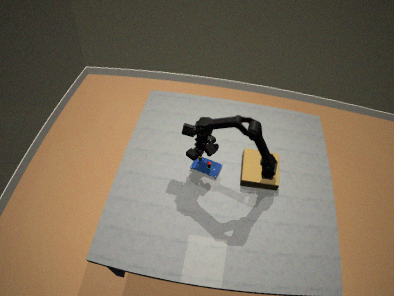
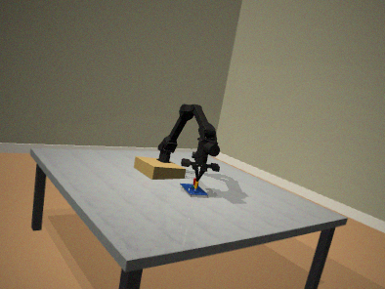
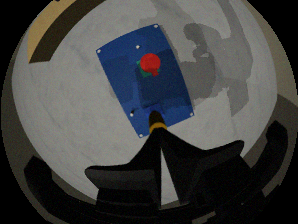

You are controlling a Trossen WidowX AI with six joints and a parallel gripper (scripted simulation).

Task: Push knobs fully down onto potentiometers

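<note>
My gripper tip is 10 mm above the yellow knob. From my gripper tip the other things lie so: red knob (50 mm behind, 40 mm to the left, 20 mm below).
</note>
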